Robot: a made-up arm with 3 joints.
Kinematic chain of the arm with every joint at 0, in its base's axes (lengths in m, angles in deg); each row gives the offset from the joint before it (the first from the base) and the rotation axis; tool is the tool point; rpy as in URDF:
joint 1: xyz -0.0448 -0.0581 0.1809 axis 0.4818 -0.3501 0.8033
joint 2: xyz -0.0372 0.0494 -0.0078 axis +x
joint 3: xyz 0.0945 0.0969 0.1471 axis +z
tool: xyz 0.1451 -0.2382 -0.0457 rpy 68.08 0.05 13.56
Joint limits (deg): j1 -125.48..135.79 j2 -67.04..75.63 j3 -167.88..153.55
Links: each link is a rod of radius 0.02 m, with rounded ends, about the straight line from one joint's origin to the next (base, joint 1, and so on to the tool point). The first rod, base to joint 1, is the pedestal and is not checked.
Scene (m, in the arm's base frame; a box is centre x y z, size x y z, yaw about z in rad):
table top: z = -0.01
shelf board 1: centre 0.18 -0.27 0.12 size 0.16 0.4 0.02 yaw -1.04
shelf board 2: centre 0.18 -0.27 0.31 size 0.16 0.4 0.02 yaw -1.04
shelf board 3: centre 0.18 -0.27 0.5 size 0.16 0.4 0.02 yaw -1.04
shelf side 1: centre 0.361 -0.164 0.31 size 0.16 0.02 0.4 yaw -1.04
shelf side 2: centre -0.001 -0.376 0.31 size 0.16 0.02 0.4 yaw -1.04
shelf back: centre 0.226 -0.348 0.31 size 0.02 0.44 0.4 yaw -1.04
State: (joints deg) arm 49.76 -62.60 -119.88
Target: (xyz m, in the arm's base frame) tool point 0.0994 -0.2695 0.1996
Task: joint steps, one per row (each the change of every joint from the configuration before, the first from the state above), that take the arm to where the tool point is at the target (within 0.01 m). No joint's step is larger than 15 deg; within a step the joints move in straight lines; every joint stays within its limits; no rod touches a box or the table.
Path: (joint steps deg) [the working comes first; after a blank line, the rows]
Joints at the target: -40.04 33.39 7.79
Straight joint move there: clear.

1: -9.98 10.67 14.19
2: -9.98 10.66 14.18
3: -9.97 10.67 14.19
4: -9.98 10.66 14.18
5: -9.98 10.67 14.19
6: -9.98 10.67 14.18
7: -9.97 10.66 14.19
8: -9.98 10.67 14.18
9: -9.98 10.66 14.19

